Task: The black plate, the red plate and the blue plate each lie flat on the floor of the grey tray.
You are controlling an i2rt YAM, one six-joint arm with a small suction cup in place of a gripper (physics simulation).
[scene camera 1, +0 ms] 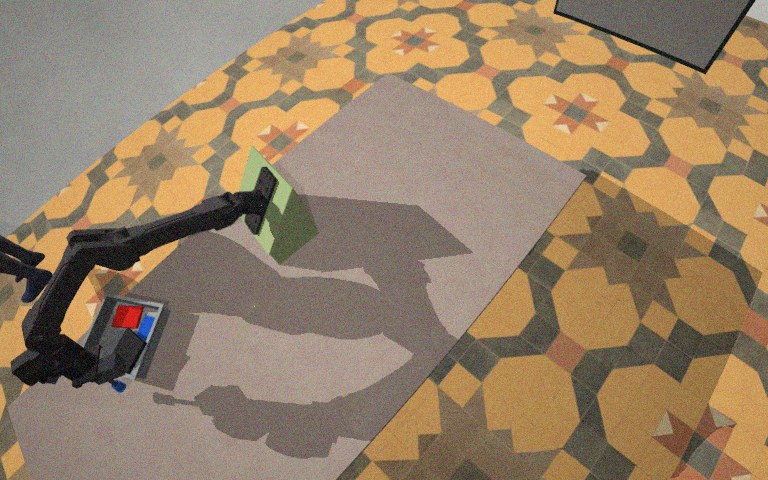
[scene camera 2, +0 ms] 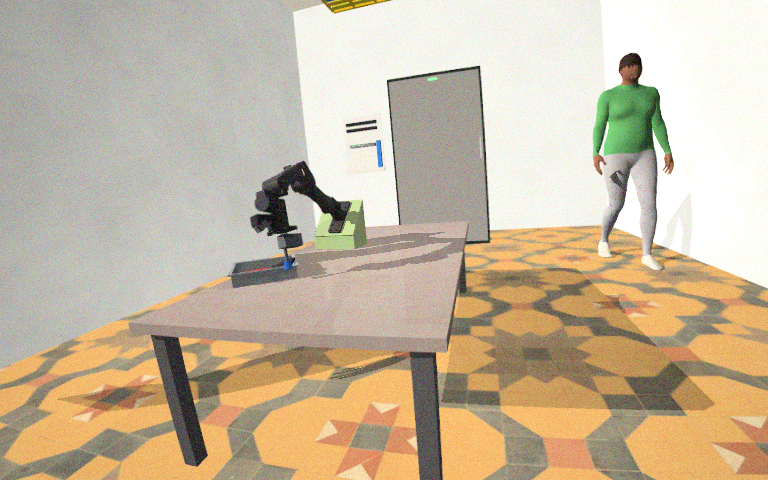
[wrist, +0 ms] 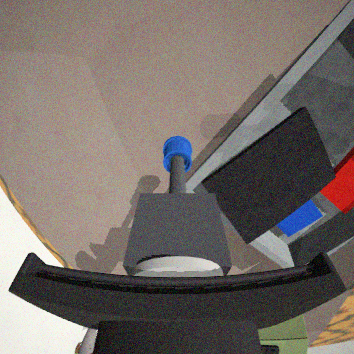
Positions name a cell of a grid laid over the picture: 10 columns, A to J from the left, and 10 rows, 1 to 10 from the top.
My suction cup (scene camera 1: B8) carries nothing. The cup is 17 cm from the middle of a grey tray (scene camera 2: D6), level with it. A blue plate (wrist: I7) sits on the grey tray.
The grey tray also shows in the wrist view (wrist: I3). My suction cup is seen too in the wrist view (wrist: E5). Scene camera 2 misses the blue plate, which is hidden by the grey tray.
